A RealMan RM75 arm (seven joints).
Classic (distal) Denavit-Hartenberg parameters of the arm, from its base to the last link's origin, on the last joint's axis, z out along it. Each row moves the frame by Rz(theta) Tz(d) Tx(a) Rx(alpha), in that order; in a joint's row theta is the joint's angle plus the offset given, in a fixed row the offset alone. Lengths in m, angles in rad.
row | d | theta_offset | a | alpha
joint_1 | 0.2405 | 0 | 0 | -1.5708
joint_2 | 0 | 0 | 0 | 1.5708
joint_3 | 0.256 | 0 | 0 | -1.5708
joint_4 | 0 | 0 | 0 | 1.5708
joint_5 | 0.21 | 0 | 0 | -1.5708
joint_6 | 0 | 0 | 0 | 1.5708
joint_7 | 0.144 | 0 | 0 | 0
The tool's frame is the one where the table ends.
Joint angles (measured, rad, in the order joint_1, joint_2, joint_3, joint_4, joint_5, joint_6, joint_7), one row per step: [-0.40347, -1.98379, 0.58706, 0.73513, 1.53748, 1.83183, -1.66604]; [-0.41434, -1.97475, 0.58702, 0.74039, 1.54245, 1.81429, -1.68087]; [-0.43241, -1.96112, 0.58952, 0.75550, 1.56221, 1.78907, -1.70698]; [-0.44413, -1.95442, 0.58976, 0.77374, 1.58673, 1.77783, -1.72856]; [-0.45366, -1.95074, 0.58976, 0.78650, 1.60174, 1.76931, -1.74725]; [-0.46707, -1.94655, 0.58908, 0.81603, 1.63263, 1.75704, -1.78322]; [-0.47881, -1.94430, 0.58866, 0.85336, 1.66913, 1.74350, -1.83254]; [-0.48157, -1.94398, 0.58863, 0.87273, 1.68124, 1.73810, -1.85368]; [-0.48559, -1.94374, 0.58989, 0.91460, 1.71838, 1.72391, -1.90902]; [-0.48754, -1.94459, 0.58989, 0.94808, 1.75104, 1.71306, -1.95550]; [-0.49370, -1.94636, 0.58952, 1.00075, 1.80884, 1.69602, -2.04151]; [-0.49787, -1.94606, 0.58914, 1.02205, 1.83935, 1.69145, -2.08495]
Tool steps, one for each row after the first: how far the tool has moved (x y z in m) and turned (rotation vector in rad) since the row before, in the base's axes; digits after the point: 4 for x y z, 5 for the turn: [0.0011, 0.0055, 0.0037, 0.00123, 0.01173, 0.01018]; [0.0025, 0.0084, 0.0048, -0.00633, 0.02967, 0.01303]; [0.0021, 0.0047, 0.0025, -0.01127, 0.02747, 0.00646]; [0.0022, 0.0037, 0.0018, -0.00796, 0.01507, 0.00569]; [0.0035, 0.0052, 0.0030, -0.01503, 0.03015, 0.01193]; [0.0034, 0.0049, 0.0031, -0.01954, 0.03143, 0.02216]; [0.0015, 0.0016, 0.0020, -0.00417, 0.01232, 0.00906]; [0.0014, 0.0030, 0.0031, -0.01753, 0.03040, 0.03441]; [0.0004, 0.0019, 0.0022, -0.01385, 0.02363, 0.03295]; [0.0009, 0.0036, 0.0033, -0.02513, 0.03404, 0.06346]; [0.0001, 0.0015, 0.0013, -0.01578, 0.01493, 0.03345]
